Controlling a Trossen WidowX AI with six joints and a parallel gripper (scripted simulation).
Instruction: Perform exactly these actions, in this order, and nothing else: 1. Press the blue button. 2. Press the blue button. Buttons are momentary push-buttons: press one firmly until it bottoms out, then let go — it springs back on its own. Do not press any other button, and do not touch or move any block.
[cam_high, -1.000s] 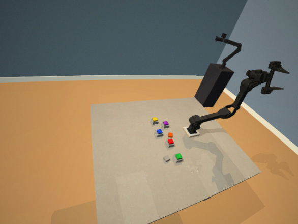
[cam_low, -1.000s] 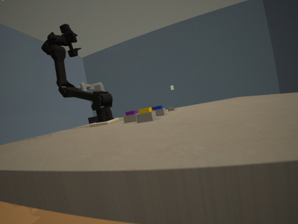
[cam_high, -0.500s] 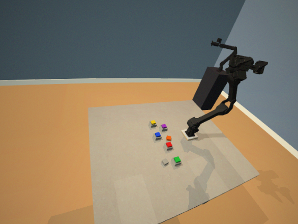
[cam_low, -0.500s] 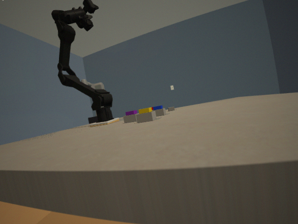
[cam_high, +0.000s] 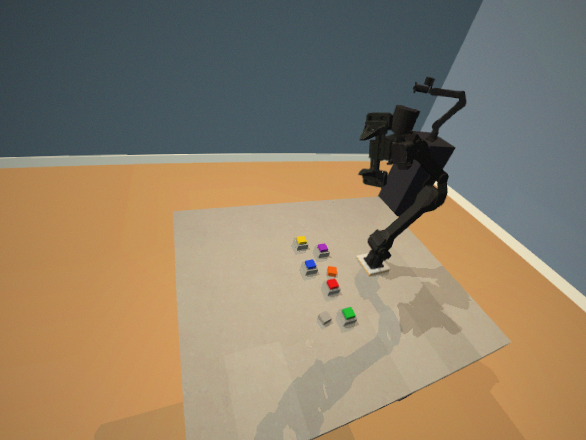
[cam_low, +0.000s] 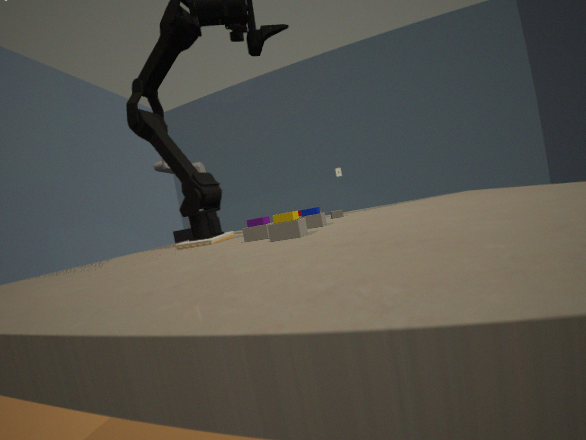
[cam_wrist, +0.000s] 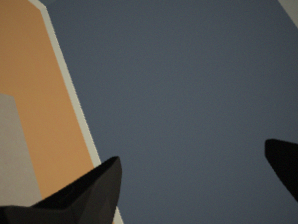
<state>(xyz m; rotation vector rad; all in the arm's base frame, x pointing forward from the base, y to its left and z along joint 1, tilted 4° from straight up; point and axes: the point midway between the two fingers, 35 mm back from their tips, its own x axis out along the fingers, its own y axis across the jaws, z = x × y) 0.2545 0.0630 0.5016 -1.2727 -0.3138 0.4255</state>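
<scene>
Now: the blue button 480 mm below my gripper tip, 70 mm to the right of it and 10 mm behind it. Also, from my gripper tip: green button (480 mm below, 150 mm to the left, 70 mm behind); red button (480 mm below, 60 mm behind, 30 mm to the left); purple button (480 mm below, 140 mm to the right, 100 mm behind).
</scene>
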